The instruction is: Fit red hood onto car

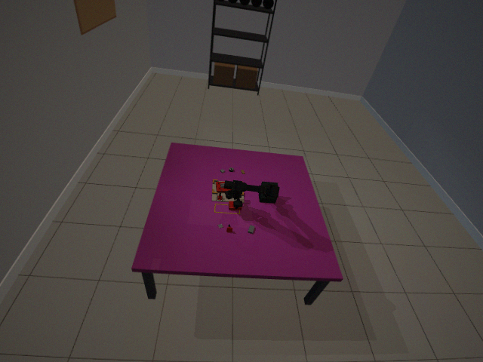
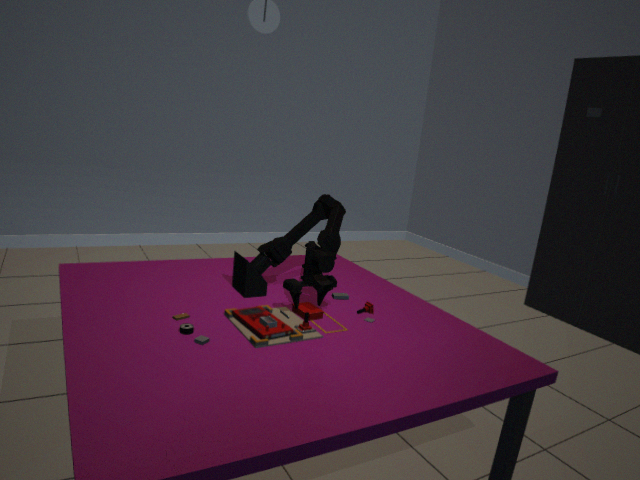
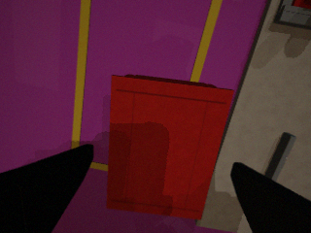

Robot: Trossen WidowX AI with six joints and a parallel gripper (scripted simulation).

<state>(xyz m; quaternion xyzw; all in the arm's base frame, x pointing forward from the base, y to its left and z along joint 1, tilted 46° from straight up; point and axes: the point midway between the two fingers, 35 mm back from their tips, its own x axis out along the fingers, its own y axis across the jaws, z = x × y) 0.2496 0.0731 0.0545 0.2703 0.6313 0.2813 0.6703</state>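
Now: gripper tip 1 cm above the red hood. From my gripper tip the other things lie so: black wheel 1 cm ahead, 42 cm to the right, 2 cm below; then beige jig 5 cm ahead, 17 cm to the right, 2 cm below; then grey engine block 8 cm ahead, 19 cm to the right.
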